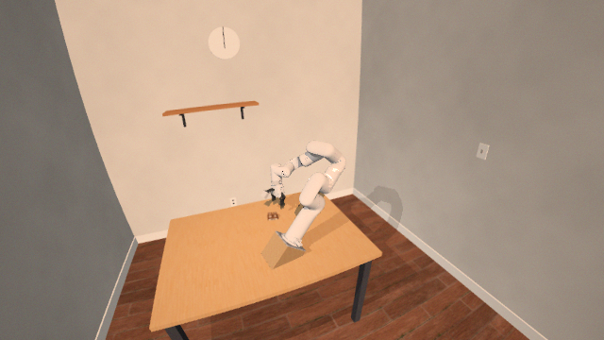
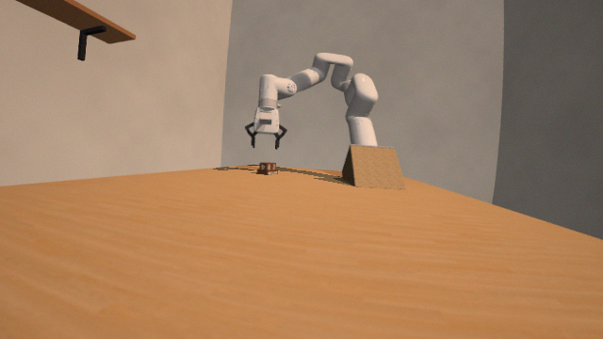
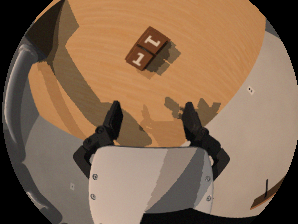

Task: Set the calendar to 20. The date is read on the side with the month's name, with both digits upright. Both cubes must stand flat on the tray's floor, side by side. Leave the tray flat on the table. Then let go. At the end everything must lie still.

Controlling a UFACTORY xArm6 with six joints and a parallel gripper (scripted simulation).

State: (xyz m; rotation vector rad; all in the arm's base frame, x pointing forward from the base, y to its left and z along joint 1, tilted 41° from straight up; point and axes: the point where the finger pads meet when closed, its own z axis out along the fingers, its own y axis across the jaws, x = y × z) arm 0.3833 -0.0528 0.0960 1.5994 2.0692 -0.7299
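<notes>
Now: hand 3 cm past the brown tray, 6 cm to the right of it and 10 cm above it.
</notes>
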